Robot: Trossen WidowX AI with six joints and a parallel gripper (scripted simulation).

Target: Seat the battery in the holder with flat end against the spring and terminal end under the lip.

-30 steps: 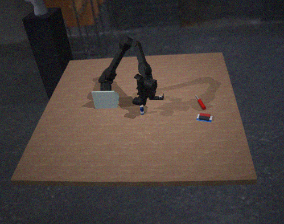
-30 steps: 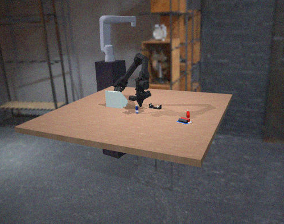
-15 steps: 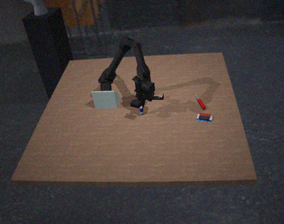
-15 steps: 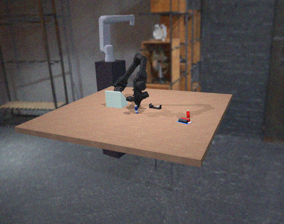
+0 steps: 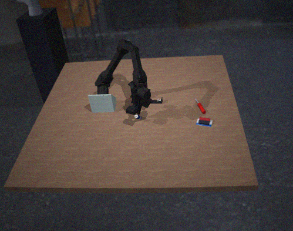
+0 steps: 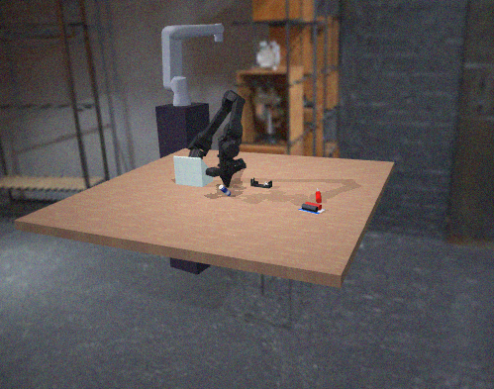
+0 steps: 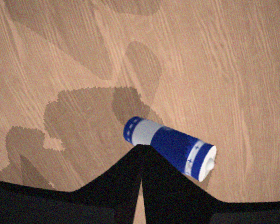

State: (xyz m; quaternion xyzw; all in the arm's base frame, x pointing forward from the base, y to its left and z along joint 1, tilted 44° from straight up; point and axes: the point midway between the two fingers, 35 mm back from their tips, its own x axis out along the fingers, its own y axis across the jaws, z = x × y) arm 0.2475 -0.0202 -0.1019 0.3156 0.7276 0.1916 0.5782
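My gripper tip is now 20 mm to the left of the battery and 20 mm above it. Round my gripper tip: red screwdriver (350 mm ahead, 170 mm to the left, 30 mm below).
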